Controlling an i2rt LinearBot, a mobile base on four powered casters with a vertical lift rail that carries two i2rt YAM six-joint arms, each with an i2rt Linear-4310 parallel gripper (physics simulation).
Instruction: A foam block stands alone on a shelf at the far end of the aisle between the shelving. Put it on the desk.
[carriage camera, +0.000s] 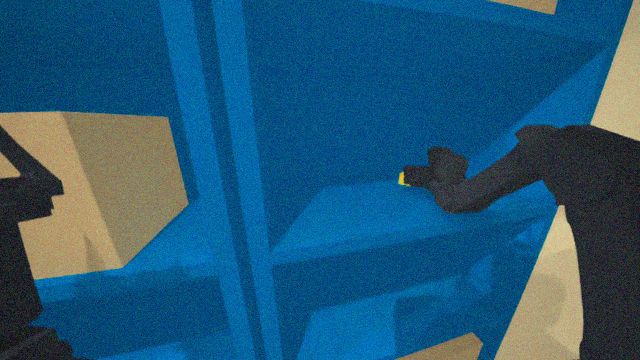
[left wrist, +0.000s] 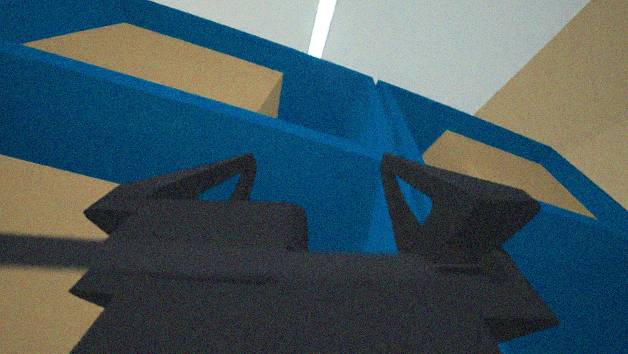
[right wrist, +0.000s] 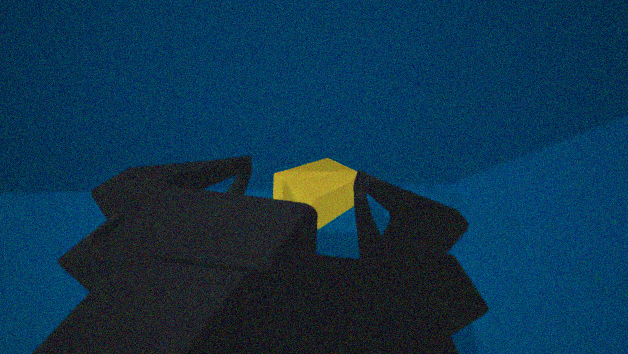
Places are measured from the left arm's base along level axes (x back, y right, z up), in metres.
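Where they show: left gripper, fingertip midpoint: (left wrist: 316, 160); right gripper, fingertip midpoint: (carriage camera: 414, 168) (right wrist: 304, 170).
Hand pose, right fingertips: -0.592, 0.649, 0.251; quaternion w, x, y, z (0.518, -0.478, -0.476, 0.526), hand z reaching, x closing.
Each offset is from my right fingertips to the centre of the thing, as dx, dy, dz.
The yellow foam block @[-0.062, +0.019, -0.055] (carriage camera: 401, 178) (right wrist: 320, 185) sits on the blue shelf (carriage camera: 325, 215) (right wrist: 560, 210). My right gripper (carriage camera: 411, 176) (right wrist: 304, 170) is open, its fingers around the near part of the block; in the right wrist view the block shows between the fingertips, nearer the right-hand one, and the left-hand finger's body hides its lower left part. Whether a finger touches it I cannot tell. My left gripper (left wrist: 316, 160) is open and empty, well away from the block; part of it shows at the left edge of the carriage view. The desk does not show.
A large cardboard box @[+0.353, -0.953, +0.057] (carriage camera: 140, 190) stands in the bay left of the blue uprights (carriage camera: 237, 150). Another box @[+0.064, +0.075, -0.857] (carriage camera: 450, 348) shows on a lower shelf. Boxes (left wrist: 160, 65) (left wrist: 500, 170) stand on the upper shelf. A beige wall (carriage camera: 617, 95) lies right of the shelving.
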